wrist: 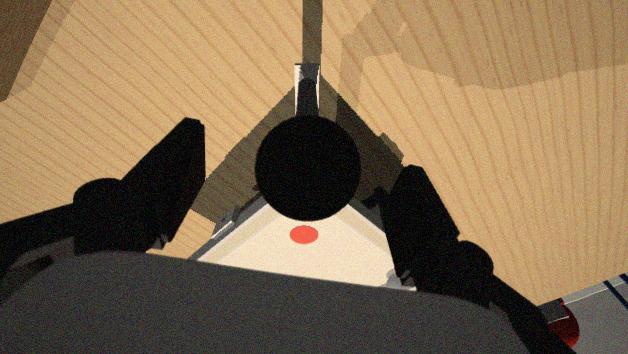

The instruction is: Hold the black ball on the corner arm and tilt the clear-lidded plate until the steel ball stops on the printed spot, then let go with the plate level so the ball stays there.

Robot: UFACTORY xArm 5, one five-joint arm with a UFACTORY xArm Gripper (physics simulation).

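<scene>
The black ball (307, 167) is on the corner arm (307, 72), in the middle of the wrist view, and covers the near part of that arm and the plate's corner. My gripper (302, 170) is open, with one finger on each side of the ball and gaps on both sides. The clear-lidded plate (250, 254) shows below the ball; the gripper body hides its lower part. The red printed spot (304, 234) is bare. A small grey rounded piece, seemingly the steel ball (392, 276), shows beside the right finger, partly hidden and away from the spot. The plate's tilt is hard to tell.
The wooden table (500, 150) surrounds the plate, with shadows across it. A dark brown edge or block (17, 40) is at the upper left. A red rounded object (565, 327) and a grey surface with dark blue bars (617, 295) show at the lower right.
</scene>
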